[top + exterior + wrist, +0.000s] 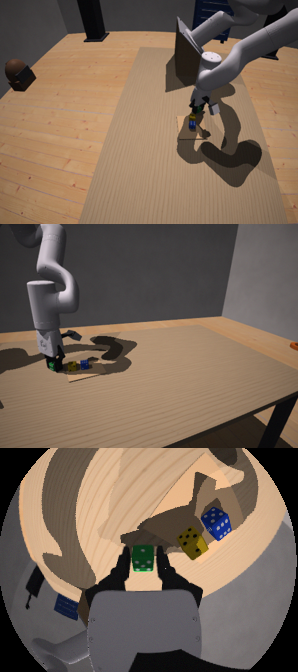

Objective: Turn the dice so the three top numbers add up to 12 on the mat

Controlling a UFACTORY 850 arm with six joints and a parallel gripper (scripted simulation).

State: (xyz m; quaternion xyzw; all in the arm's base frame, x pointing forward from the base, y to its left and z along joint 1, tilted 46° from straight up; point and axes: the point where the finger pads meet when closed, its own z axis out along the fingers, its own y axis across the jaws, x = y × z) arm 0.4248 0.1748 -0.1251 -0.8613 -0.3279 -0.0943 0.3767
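The green die is 10 mm below my hand. Round my hand: yellow die (70 mm ahead, 30 mm to the right); then tan mat (110 mm ahead, 30 mm to the right, 20 mm below); then blue die (110 mm ahead, 30 mm to the right).
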